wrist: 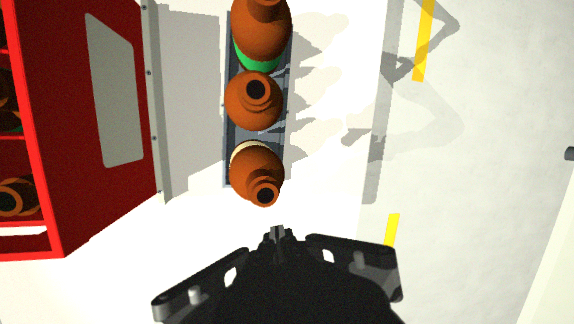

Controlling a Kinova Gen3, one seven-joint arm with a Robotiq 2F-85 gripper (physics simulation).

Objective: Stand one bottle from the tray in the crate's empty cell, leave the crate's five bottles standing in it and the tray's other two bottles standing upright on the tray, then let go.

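Frame: origin at the arm's base, x left, y back, z up, level; metres.
Seen in the pictures: gripper, fingertip midpoint: [278, 234].
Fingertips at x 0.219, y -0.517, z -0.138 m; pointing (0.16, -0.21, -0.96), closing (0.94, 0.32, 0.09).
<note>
Pixels of each thing's top centre, then the offset from my fingertips to it. "*": a spot on its surface instead.
- narrow grey tray at a spot on its surface: [226, 172] * dx -0.072, dy +0.019, dz -0.150 m
- far bottle at a spot on its surface: [261, 27] * dx -0.046, dy +0.205, dz -0.046 m
- middle bottle at its top centre: [255, 89] dx -0.042, dy +0.133, dz -0.008 m
- red crate at a spot on its surface: [60, 150] * dx -0.187, dy +0.057, dz -0.007 m
- grey metal rail at its top centre: [151, 106] dx -0.189, dy +0.108, dz -0.138 m
Three brown bottles stand upright in a row on the narrow grey tray [226, 172]. The far bottle [261, 27] has a green band, the middle bottle [245, 112] shows its round shoulder and open mouth, and the near bottle [250, 167] has a cream band. The red crate [60, 150] is at the left, partly cut off; brown bottles show in its cells, one bottle [27, 196] in the near cell. Its other cells are partly out of view. My gripper [278, 234] is shut and empty, at the bottom, just nearer than the cream-banded bottle's neck.
A grey metal rail [159, 125] with screws runs between the crate and the tray. Yellow floor strips [422, 45] lie at the right, with shadows of the arm near them. A small dark cylinder end [569, 153] shows at the right edge.
</note>
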